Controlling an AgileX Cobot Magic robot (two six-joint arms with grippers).
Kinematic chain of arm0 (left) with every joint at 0, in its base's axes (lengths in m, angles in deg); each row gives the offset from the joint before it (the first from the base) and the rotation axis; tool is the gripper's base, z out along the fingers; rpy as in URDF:
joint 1: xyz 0 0 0.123 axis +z
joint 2: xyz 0 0 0 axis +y
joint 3: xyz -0.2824 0 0.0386 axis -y
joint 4: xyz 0.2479 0 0.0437 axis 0.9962 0 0.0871
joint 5: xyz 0 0 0 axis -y
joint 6: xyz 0.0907 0 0.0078 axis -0.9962 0 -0.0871
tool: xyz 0 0 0 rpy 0 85 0
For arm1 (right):
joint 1: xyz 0 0 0.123 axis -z
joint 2: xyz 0 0 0 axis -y
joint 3: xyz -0.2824 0 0.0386 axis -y
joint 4: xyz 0.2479 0 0.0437 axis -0.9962 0 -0.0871
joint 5: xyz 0 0 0 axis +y
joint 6: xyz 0.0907 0 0.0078 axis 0.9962 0 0.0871
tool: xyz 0 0 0 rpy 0 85 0
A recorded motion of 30 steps. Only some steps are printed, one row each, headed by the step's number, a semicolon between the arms.
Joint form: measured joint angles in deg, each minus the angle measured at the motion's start. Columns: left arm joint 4, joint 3, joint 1, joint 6, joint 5, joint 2; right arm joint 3, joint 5, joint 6, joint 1, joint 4, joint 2.
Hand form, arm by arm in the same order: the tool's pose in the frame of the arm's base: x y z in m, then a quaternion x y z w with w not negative. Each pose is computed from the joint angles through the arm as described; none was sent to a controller.
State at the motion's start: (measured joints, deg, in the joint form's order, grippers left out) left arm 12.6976 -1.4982 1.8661 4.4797 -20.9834 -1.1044; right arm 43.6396 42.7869 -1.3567 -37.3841 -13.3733 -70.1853
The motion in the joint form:
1: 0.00 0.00 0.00 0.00 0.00 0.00; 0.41 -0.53 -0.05 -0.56 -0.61 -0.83
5: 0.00 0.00 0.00 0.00 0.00 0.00; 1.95 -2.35 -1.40 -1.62 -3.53 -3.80
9: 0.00 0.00 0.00 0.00 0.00 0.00; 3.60 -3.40 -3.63 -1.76 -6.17 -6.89
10: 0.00 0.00 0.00 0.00 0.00 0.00; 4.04 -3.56 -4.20 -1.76 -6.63 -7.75
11: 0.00 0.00 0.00 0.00 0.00 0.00; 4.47 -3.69 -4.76 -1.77 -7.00 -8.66
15: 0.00 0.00 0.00 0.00 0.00 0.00; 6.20 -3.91 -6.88 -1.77 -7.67 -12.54
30: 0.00 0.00 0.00 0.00 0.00 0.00; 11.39 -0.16 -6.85 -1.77 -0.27 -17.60
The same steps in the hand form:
1: 0.0521 0.0089 0.1731 0.01481 0.79774 0.07996 0.59749; 0.1688 0.1504 0.2488 -0.26026 0.93449 0.16425 0.17893
5: 0.0521 0.0089 0.1731 0.01481 0.79774 0.07996 0.59749; 0.1750 0.1638 0.2462 -0.26175 0.93134 0.18196 0.17605
9: 0.0521 0.0089 0.1731 0.01481 0.79774 0.07996 0.59749; 0.1833 0.1742 0.2424 -0.26464 0.92931 0.19288 0.17070
10: 0.0521 0.0089 0.1731 0.01481 0.79774 0.07996 0.59749; 0.1857 0.1766 0.2410 -0.26631 0.92901 0.19383 0.16868
11: 0.0521 0.0089 0.1731 0.01481 0.79774 0.07996 0.59749; 0.1880 0.1789 0.2392 -0.26848 0.92881 0.19399 0.16613
15: 0.0521 0.0089 0.1731 0.01481 0.79774 0.07996 0.59749; 0.1980 0.1877 0.2298 -0.28064 0.92854 0.18857 0.15329
30: 0.0521 0.0089 0.1731 0.01481 0.79774 0.07996 0.59749; 0.2165 0.1951 0.2250 -0.32664 0.92511 0.13587 0.13790

